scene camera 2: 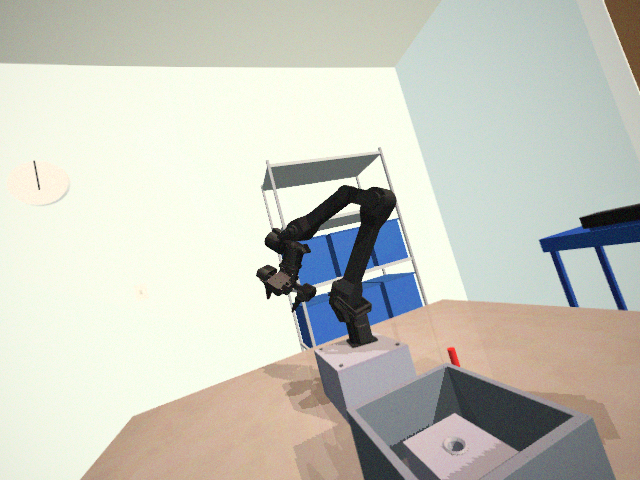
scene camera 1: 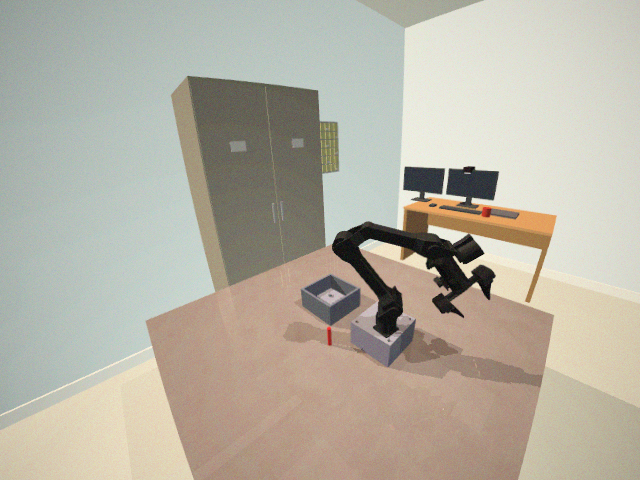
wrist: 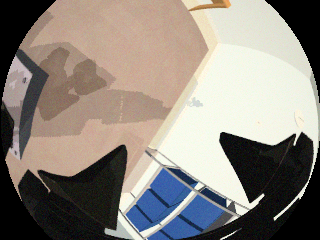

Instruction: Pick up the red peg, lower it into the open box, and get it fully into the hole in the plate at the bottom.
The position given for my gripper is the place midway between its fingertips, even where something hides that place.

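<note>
I can see my gripper (scene camera 2: 280, 305) (scene camera 1: 476, 308) (wrist: 175, 144), so the gripper shows in those views. There's a grey box too (scene camera 1: 330, 313), but in the wrist view the box is out of frame.
</note>
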